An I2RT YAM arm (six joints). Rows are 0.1 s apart.
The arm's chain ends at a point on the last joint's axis. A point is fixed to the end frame.
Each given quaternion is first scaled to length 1.
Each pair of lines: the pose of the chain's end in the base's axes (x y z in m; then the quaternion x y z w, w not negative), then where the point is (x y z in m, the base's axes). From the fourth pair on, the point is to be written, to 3 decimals.
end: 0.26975 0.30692 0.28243 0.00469 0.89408 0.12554 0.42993
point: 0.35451 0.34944 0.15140
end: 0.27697 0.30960 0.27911 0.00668 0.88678 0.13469 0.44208
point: 0.36525 0.35479 0.15134
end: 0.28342 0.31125 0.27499 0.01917 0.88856 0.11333 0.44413
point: 0.37323 0.34922 0.14594
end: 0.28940 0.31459 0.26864 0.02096 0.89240 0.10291 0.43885
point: 0.378 0.349 0.138
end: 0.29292 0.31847 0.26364 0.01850 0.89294 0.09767 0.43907
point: 0.381 0.352 0.132
